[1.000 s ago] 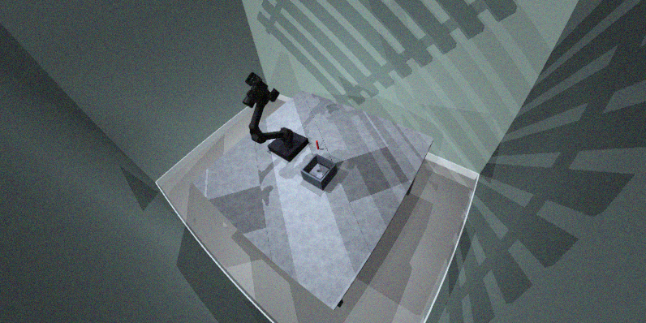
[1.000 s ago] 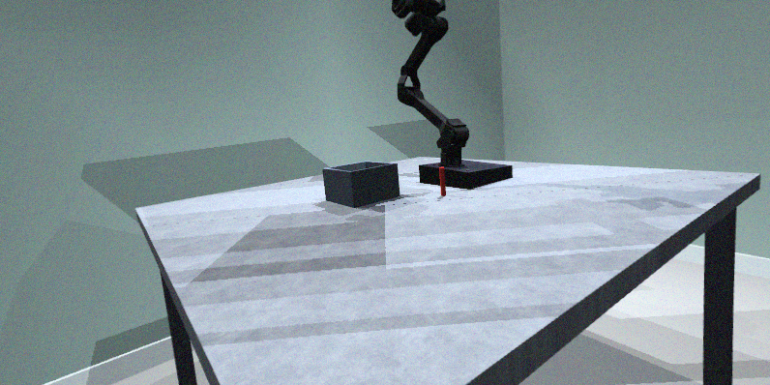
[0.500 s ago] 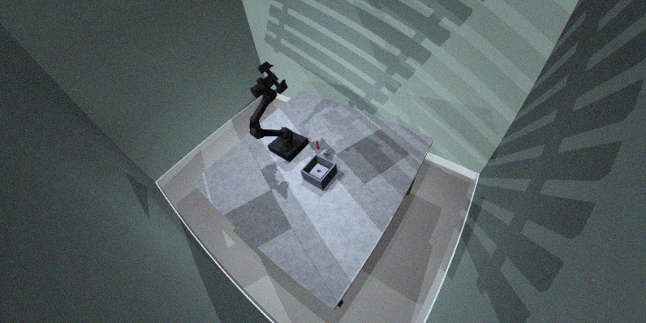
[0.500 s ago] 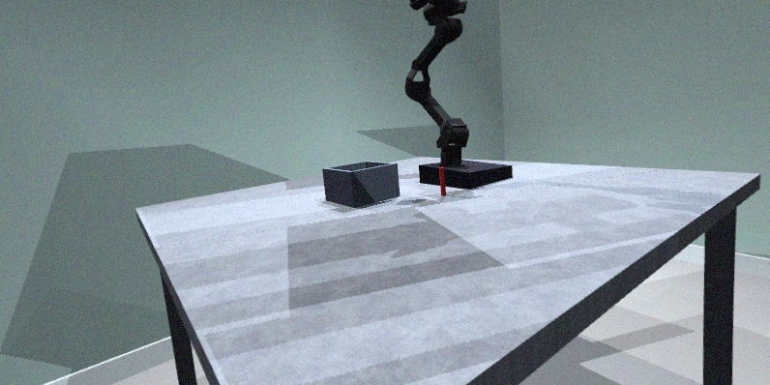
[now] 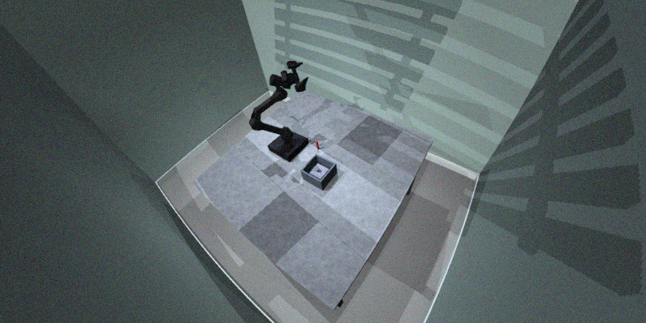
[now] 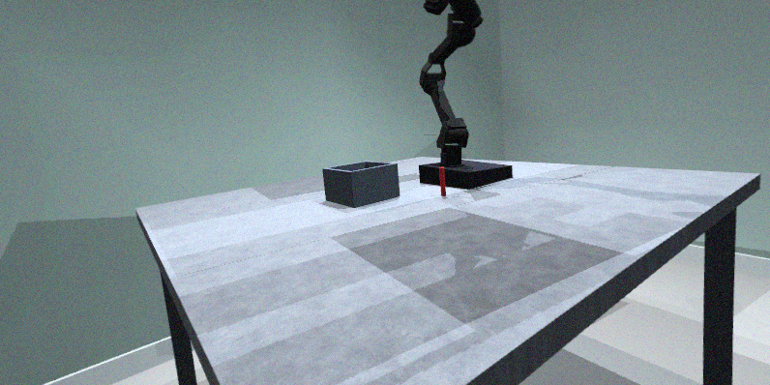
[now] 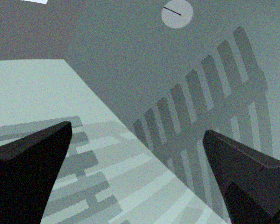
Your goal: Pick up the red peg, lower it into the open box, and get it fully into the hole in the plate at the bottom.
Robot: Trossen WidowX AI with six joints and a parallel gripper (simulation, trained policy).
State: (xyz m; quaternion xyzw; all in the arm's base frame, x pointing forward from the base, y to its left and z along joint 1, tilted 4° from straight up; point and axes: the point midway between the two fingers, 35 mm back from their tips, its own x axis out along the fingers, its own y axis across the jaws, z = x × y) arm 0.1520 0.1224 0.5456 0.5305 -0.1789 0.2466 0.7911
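My gripper tip is 580 mm above the red peg, 30 mm to the left of it and 10 mm short of it. From my gripper tip the other things lie so: dark grey box 590 mm below, 200 mm to the right, 180 mm ahead.
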